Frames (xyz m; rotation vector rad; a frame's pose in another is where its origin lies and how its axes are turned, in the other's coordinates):
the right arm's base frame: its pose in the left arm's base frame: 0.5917 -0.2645 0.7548 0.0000 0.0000 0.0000
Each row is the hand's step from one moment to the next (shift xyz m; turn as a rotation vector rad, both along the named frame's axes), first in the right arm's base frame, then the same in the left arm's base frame.
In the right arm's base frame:
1: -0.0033 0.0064 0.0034 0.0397 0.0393 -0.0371
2: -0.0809 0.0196 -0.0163 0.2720 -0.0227 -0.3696
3: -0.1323 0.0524 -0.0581 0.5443 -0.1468 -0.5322
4: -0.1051 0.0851 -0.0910 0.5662 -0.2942 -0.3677
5: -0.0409 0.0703 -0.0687 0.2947 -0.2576 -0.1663
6: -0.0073 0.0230 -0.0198 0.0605 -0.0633 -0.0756
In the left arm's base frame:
1: -0.0033 0.0064 0.0034 0.0397 0.0393 -0.0371
2: -0.0809 0.0196 -0.0163 0.2720 -0.0227 -0.3696
3: -0.1323 0.0524 -0.0581 0.5443 -0.1468 -0.5322
4: -0.1051 0.0851 -0.0910 0.5662 -0.2942 -0.3677
5: -0.0409 0.0703 -0.0687 0.2947 -0.2576 -0.1663
6: -0.0073 0.0230 -0.0198 0.0605 -0.0633 -0.0756

